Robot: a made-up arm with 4 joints. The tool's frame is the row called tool. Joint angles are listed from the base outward.
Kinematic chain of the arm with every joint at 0, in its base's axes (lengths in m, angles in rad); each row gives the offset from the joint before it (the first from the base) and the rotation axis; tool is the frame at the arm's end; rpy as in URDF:
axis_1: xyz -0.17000 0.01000 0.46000 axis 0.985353 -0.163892 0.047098
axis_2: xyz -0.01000 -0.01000 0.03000 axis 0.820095 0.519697 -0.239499
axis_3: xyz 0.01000 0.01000 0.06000 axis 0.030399 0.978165 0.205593
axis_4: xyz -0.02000 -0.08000 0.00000 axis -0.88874 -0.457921 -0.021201
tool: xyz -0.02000 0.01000 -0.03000 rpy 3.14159 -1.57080 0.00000
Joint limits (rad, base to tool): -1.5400..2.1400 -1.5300..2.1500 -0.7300..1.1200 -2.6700..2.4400
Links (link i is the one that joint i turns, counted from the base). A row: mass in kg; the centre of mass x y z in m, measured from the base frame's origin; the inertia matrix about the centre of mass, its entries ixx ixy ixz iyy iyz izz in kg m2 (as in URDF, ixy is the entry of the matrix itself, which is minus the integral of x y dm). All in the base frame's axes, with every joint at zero. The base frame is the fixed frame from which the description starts. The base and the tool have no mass.
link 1: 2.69; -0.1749 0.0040 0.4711; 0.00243 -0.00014 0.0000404 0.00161 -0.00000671 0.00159
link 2: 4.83; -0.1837 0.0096 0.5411; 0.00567 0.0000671 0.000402 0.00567 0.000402 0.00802
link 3: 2.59; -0.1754 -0.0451 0.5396; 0.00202 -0.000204 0 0.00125 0 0.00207
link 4: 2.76; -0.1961 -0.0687 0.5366; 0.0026 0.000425 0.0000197 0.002 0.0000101 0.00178
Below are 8 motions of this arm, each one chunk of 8 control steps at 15 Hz.
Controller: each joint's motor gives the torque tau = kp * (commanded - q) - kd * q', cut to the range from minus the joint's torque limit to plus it. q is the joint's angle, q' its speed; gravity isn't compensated. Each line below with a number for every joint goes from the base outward.
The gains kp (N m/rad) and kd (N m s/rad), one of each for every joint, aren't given. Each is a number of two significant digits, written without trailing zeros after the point. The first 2 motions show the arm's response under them.
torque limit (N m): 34 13 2.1 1.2
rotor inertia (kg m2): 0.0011 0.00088 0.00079 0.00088
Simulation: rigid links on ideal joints. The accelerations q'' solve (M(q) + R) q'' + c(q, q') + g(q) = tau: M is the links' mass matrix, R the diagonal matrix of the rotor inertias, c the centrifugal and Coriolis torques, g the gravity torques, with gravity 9.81 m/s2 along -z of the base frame. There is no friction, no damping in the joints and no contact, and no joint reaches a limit. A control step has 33 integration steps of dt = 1/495 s. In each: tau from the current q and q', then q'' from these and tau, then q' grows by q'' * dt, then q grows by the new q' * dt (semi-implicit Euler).
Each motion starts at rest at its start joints. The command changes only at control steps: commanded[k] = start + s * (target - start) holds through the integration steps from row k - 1 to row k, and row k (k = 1, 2, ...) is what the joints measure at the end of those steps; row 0 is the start. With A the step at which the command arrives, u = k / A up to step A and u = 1 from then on. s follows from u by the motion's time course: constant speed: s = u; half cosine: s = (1 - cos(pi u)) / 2; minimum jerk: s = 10 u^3 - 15 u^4 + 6 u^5; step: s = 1 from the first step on.
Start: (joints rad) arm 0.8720 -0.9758 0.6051 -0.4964
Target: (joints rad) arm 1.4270 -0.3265 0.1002 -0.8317
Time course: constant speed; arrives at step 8
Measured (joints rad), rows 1 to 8:
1: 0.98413 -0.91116 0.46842 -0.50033
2: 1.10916 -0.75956 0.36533 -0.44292
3: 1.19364 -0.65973 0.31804 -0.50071
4: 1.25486 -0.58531 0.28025 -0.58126
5: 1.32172 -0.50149 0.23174 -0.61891
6: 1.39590 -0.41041 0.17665 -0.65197
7: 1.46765 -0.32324 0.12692 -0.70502
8: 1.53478 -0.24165 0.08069 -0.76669
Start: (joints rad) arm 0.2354 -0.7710 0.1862 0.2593
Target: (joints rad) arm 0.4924 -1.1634 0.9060 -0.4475
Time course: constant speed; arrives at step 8
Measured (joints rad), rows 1 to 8:
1: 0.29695 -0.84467 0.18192 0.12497
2: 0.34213 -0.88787 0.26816 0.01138
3: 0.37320 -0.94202 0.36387 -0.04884
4: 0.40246 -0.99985 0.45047 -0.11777
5: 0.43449 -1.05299 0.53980 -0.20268
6: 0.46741 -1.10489 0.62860 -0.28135
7: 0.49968 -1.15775 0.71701 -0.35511
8: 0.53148 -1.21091 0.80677 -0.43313
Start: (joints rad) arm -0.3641 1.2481 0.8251 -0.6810
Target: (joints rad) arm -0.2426 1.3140 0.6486 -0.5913
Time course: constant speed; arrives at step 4
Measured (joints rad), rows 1 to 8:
1: -0.29580 1.33617 0.80623 -0.60272
2: -0.21310 1.41847 0.80439 -0.53838
3: -0.18364 1.42447 0.76128 -0.55277
4: -0.16830 1.41819 0.69855 -0.53436
5: -0.16216 1.42288 0.69369 -0.49852
6: -0.16181 1.42191 0.69877 -0.51627
7: -0.16301 1.42027 0.70126 -0.53188
8: -0.16310 1.42037 0.70003 -0.52531

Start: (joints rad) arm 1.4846 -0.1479 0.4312 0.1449
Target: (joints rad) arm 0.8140 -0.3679 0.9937 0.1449
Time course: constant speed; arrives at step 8
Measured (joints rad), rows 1 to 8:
1: 1.49751 -0.10347 0.50309 0.23881
2: 1.45746 -0.09096 0.55712 0.27845
3: 1.35823 -0.14198 0.63345 0.24628
4: 1.25819 -0.18813 0.70177 0.22975
5: 1.17768 -0.21103 0.76017 0.23988
6: 1.10090 -0.23078 0.82302 0.24819
7: 1.01681 -0.25957 0.89046 0.24536
8: 0.92796 -0.29356 0.95870 0.24065

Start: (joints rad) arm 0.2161 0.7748 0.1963 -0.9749
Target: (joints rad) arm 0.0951 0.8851 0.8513 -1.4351
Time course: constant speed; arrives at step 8
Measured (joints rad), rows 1 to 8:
1: 0.26458 0.86602 0.26386 -0.92462
2: 0.30366 0.94172 0.37459 -1.00012
3: 0.28166 0.94279 0.48479 -1.14246
4: 0.24892 0.93683 0.56558 -1.20788
5: 0.23173 0.95198 0.64027 -1.23774
6: 0.22121 0.97410 0.73196 -1.31162
7: 0.20783 0.99199 0.83079 -1.41053
8: 0.19179 1.00659 0.92219 -1.48981

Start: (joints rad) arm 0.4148 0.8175 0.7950 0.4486
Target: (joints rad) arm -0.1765 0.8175 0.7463 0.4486
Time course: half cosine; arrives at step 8
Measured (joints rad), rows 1 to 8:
1: 0.46318 0.90051 0.80989 0.54777
2: 0.46593 0.97218 0.82894 0.63407
3: 0.36170 0.94841 0.81487 0.58933
4: 0.21981 0.91193 0.78915 0.54665
5: 0.09614 0.90670 0.77063 0.55101
6: -0.00158 0.91297 0.76152 0.55724
7: -0.07297 0.91259 0.75541 0.54932
8: -0.10607 0.90901 0.75169 0.54338

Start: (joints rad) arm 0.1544 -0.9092 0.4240 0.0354
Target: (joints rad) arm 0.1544 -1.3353 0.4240 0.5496
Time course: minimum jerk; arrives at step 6
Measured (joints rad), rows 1 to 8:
1: 0.17677 -0.96619 0.33200 -0.00283
2: 0.18215 -1.04280 0.32636 0.08435
3: 0.17561 -1.17823 0.33999 0.23259
4: 0.16338 -1.32504 0.35350 0.37014
5: 0.15601 -1.41307 0.36598 0.44882
6: 0.15717 -1.42583 0.36948 0.44750
7: 0.16335 -1.41542 0.36776 0.42011
8: 0.16537 -1.41347 0.36614 0.42013

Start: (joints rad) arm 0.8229 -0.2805 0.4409 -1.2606
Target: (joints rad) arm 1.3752 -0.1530 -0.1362 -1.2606
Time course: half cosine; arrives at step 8
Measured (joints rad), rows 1 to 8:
1: 0.90831 -0.23493 0.36702 -1.18855
2: 1.02127 -0.16356 0.26861 -1.12172
3: 1.11088 -0.14300 0.19051 -1.16342
4: 1.20191 -0.13229 0.10365 -1.20845
5: 1.30828 -0.10524 0.00268 -1.21221
6: 1.40560 -0.07723 -0.08407 -1.21418
7: 1.46775 -0.06449 -0.13391 -1.22973
8: 1.48780 -0.06544 -0.14406 -1.24123

